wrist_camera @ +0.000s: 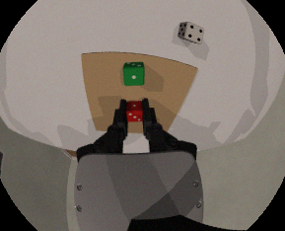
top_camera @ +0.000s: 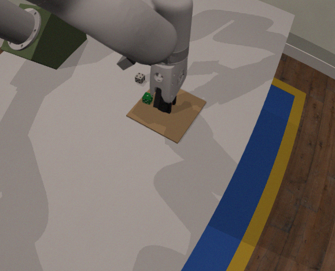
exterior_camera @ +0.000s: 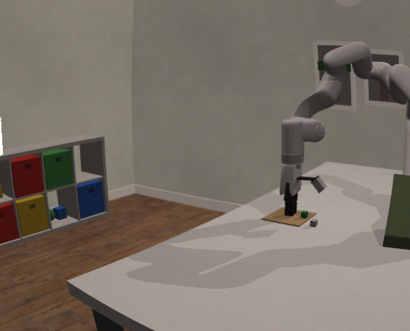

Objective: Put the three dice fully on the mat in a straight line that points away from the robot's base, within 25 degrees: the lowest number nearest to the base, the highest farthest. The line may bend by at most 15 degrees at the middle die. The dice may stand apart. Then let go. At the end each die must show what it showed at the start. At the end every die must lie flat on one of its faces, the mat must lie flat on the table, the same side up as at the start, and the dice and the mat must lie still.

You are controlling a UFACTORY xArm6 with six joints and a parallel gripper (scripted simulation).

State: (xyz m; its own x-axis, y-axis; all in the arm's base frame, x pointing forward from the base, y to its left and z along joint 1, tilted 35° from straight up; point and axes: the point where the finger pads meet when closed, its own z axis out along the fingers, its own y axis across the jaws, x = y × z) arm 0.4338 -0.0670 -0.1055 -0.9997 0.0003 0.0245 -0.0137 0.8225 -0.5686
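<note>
Now: hand 1 cm above the red die. The rest, counted from my hand: tan mat: 3 cm below; then green die: 5 cm behind, 2 cm below; then white die: 10 cm behind, 6 cm to the left, 2 cm below.
</note>
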